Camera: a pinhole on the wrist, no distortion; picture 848 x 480 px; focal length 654.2 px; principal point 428.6 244.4 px. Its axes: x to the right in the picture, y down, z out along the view. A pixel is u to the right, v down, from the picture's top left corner.
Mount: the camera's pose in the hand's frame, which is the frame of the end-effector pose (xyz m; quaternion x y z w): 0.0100 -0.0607 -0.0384 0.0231 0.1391 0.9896 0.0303
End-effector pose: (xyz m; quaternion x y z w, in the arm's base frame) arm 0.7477 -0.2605 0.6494 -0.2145 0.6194 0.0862 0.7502
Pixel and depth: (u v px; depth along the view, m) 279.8 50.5 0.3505
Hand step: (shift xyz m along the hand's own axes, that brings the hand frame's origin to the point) 0.1140 0.1297 0.2664
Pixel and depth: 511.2 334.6 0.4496
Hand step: -0.0256 0.0067 0.4126
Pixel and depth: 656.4 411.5 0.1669
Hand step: -0.0412 -0.0520 0.1358
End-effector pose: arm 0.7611 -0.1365 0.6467 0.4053 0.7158 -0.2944 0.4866
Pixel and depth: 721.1 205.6 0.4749
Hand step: -0.1745 0.1105 0.4177
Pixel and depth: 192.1 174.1 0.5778
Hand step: 0.2529 0.1433 0.4915
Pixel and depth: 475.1 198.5 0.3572
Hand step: 0.0054 0.0629 0.2986
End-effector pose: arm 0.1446 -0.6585 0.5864 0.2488 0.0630 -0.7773 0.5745
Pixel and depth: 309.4 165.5 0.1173
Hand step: 0.0384 -0.0164 0.0695
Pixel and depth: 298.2 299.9 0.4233
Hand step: 0.1151 0.0152 0.3749
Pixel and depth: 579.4 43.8 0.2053
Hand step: -0.0227 0.0591 0.1431
